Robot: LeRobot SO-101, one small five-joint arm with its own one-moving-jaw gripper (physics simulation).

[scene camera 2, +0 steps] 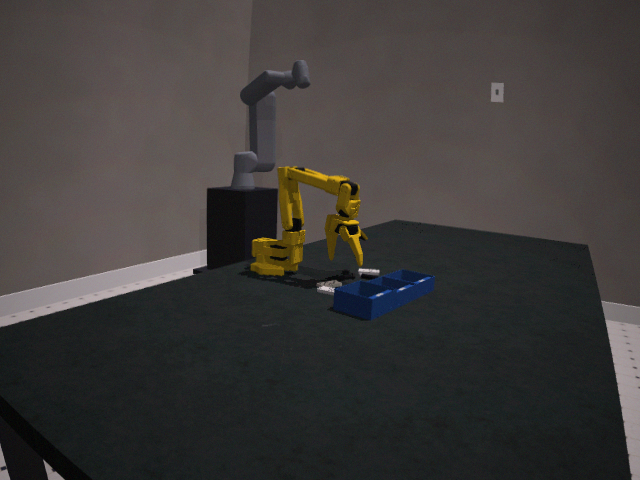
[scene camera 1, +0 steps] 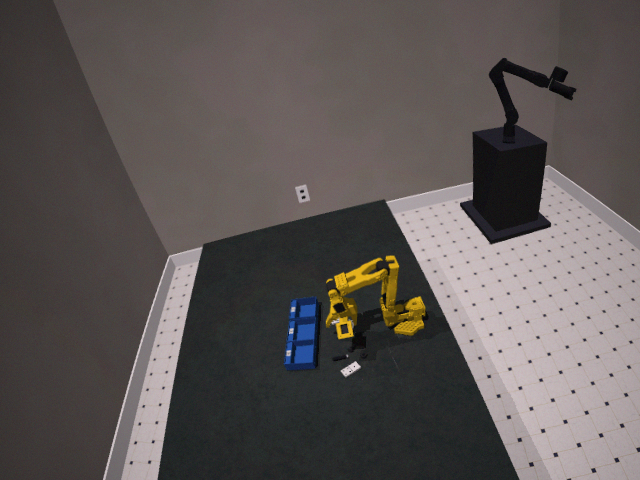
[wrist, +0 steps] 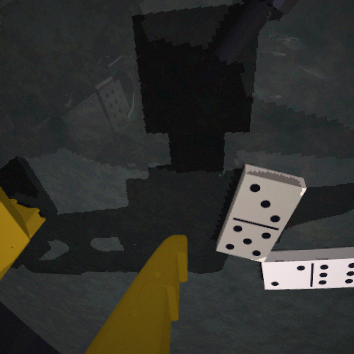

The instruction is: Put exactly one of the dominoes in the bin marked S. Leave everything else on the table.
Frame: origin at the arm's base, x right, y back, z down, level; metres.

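Seen in the pictures: end effector, tool point: point(scene camera 2: 332, 258) point(scene camera 1: 354, 324) point(wrist: 186, 251); arm's base, origin of the base link: point(scene camera 2: 281, 271) point(scene camera 1: 400, 323).
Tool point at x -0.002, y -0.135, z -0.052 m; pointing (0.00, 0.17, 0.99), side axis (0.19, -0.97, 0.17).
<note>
Pixels of each thing's top centre, then the offset from my tool point to it. "pt": a spot on its surface instead.
- blue three-part bin, middle of its top: point(scene camera 2: 389, 280) point(scene camera 1: 300, 327) dz +0.013, dx +0.044, dy -0.157 m
- second domino, middle of its top: point(wrist: 311, 275) point(scene camera 2: 330, 289) dz +0.045, dx +0.076, dy -0.042 m
- upper domino, surface spot: point(scene camera 2: 330, 283) pt dz +0.045, dx +0.038, dy -0.020 m
- small dark tool-like object, middle of its top: point(scene camera 1: 340, 356) dz +0.042, dx -0.072, dy -0.060 m
- small dark round piece, middle of its top: point(scene camera 1: 363, 354) dz +0.044, dx -0.081, dy +0.006 m
- dark cylinder, middle of its top: point(wrist: 239, 38) dz +0.039, dx -0.042, dy -0.018 m
My gripper point(scene camera 1: 338, 324) point(scene camera 2: 345, 260) point(wrist: 110, 229) is open and empty, above the table beside the blue three-part bin point(scene camera 1: 317, 331) point(scene camera 2: 352, 308). Its labels are too small to read. In the wrist view, a domino with three and five pips point(wrist: 248, 212) lies right of the fixed jaw's tip, its lower corner meeting or overlapping a second domino point(wrist: 294, 277) at the right edge. This pair shows beyond the bin's near end in scene camera 2, as an upper domino point(scene camera 2: 330, 283) and a lower one point(scene camera 2: 325, 290). Another domino point(scene camera 1: 350, 368) point(scene camera 2: 369, 271) lies apart. In scene camera 1 the gripper mostly hides the pair.
A small dark tool-like object point(scene camera 1: 339, 357) lies between the lone domino and the gripper, with a small dark round piece point(scene camera 1: 363, 355) near it. A dark cylinder point(wrist: 242, 32) shows at the top of the wrist view. Another robot arm stands on a black pedestal point(scene camera 1: 506, 180) point(scene camera 2: 240, 227) off the table.
</note>
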